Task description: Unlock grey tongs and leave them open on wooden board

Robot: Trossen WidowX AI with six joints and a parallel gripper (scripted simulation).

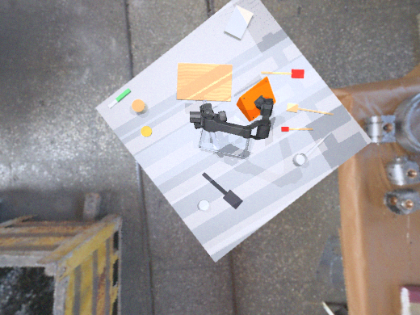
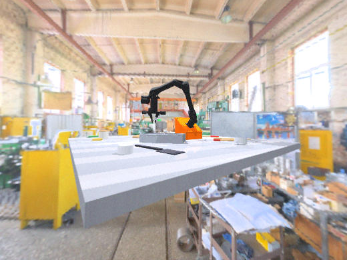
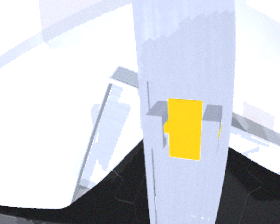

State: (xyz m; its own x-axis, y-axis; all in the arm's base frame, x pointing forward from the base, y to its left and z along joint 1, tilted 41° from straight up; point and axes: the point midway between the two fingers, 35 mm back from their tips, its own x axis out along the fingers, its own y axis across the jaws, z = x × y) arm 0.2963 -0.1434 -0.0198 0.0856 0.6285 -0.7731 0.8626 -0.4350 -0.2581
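My gripper tip is 17 cm past the wooden board, 23 cm to the left of it and 13 cm above it. Round my gripper tip: yellow lock piece: 1 cm behind, 2 cm to the right, 4 cm above; roasting tin: 1 cm ahead, 14 cm to the left, 11 cm below; black spatula: 25 cm ahead, 38 cm to the left, 13 cm below.
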